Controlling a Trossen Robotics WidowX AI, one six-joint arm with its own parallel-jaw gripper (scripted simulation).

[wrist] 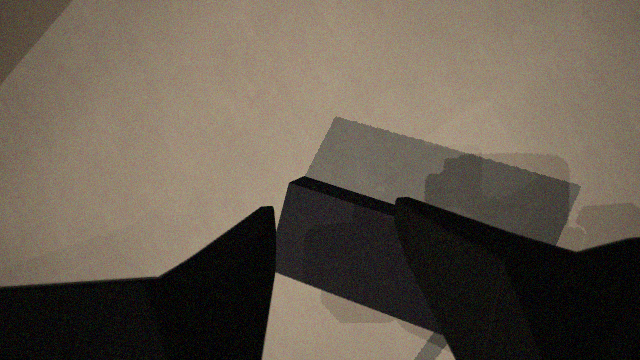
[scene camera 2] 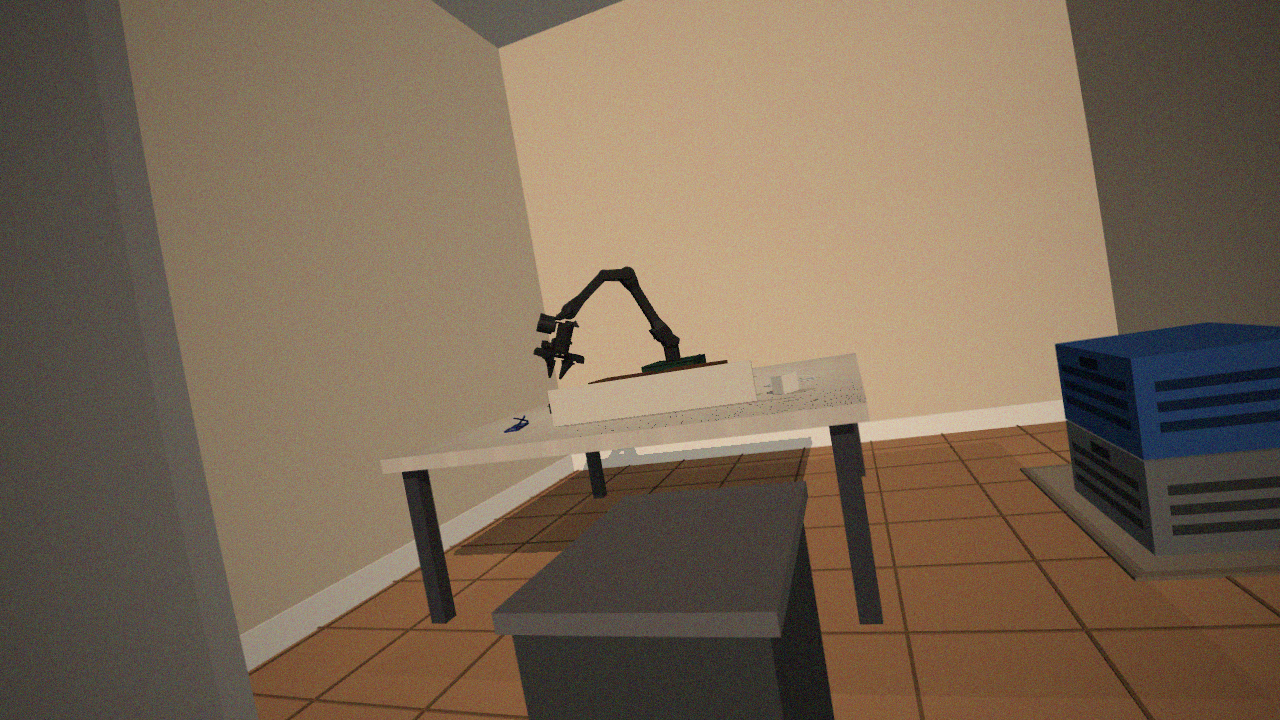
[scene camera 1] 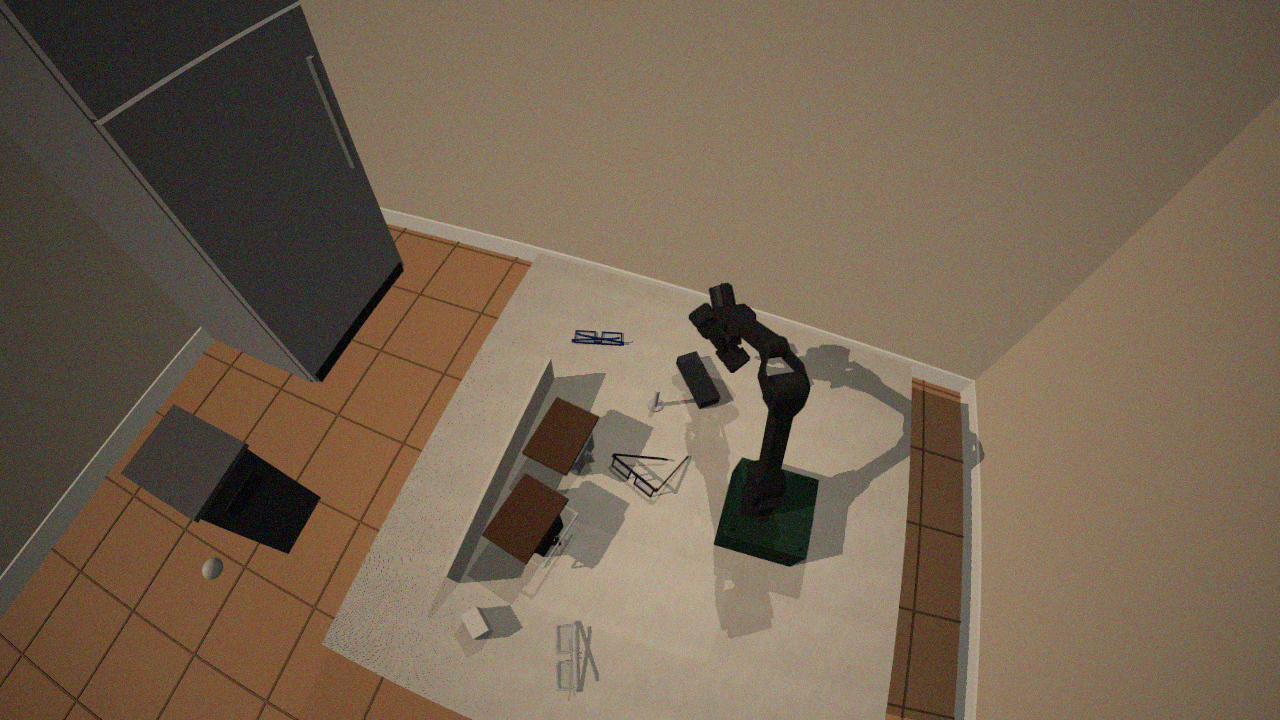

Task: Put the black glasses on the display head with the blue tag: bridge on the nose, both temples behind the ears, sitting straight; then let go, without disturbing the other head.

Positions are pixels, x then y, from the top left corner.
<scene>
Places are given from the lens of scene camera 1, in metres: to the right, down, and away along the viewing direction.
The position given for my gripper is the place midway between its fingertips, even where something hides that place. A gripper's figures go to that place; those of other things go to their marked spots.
my gripper (scene camera 1: 712,344): 0.20, -0.04, 1.34
dark case (scene camera 1: 696,376): 0.16, 0.05, 1.38
display head (scene camera 1: 529,520): -0.25, 0.36, 1.06
The marked spots on the display head and the dark case are 0.60 m apart.
</scene>
